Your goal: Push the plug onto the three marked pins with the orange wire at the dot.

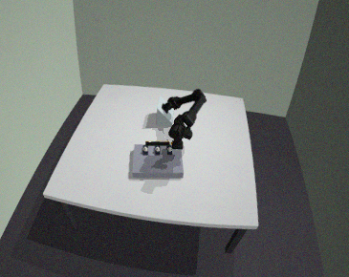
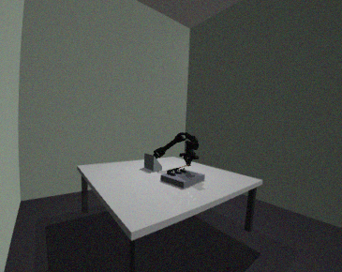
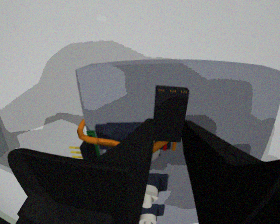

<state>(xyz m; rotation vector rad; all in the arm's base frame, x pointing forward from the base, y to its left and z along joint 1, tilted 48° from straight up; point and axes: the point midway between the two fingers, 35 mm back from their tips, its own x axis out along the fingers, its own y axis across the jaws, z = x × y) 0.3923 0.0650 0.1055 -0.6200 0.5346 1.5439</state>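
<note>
The white band lies 17 cm to the right of my gripper tip, 5 cm behind it and 3 cm below it. The rest, counted from my gripper tip: grey printed holder (10 cm to the right, 9 cm ahead, 8 cm below); then red dot (18 cm to the right, 5 cm behind, 3 cm below).
</note>
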